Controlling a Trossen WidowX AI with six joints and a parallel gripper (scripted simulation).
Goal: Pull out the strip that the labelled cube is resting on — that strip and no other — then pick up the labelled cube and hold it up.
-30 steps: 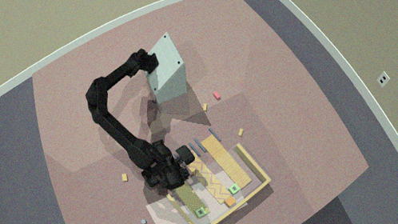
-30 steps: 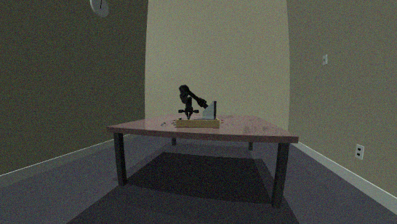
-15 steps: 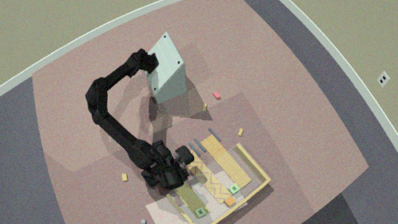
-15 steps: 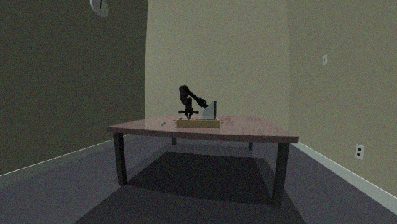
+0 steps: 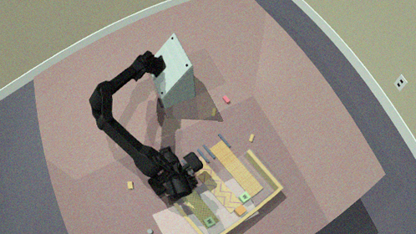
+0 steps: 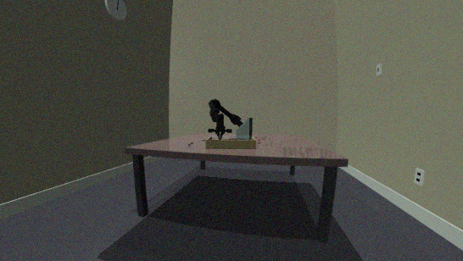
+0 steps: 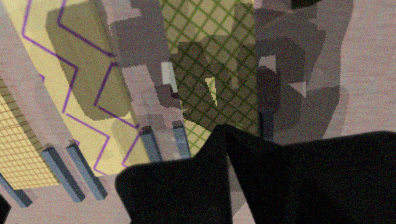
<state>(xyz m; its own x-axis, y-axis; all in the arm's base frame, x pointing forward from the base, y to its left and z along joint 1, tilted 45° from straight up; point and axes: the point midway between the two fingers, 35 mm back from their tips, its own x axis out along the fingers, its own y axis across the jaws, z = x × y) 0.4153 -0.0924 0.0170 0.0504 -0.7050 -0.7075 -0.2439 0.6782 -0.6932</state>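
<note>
My gripper tip is now 9 cm short of the lattice strip and 2 cm to the right of it. From my gripper tip the other things lie so: grey disc (15 cm ahead, 17 cm to the right); pink block (24 cm behind, 28 cm to the left).
</note>
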